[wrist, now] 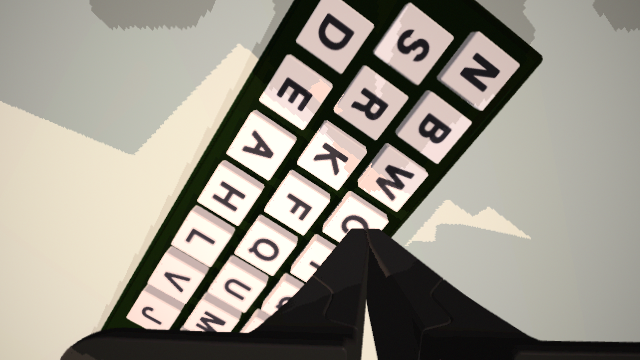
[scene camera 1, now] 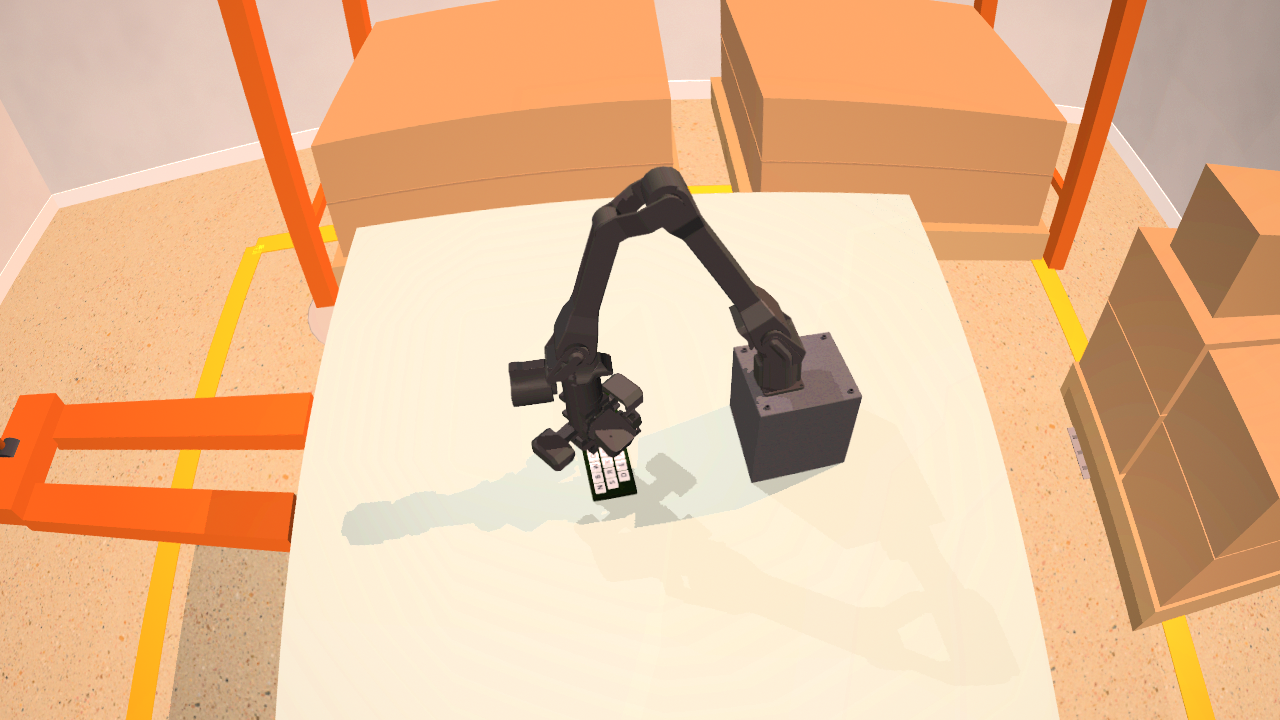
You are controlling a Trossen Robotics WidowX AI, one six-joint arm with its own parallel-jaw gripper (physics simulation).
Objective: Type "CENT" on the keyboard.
Labels:
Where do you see an R key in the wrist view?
At 370,102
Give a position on an E key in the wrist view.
At 295,92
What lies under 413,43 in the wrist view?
An S key.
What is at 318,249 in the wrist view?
A T key.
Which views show my gripper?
The wrist view and scene camera 1: all of them.

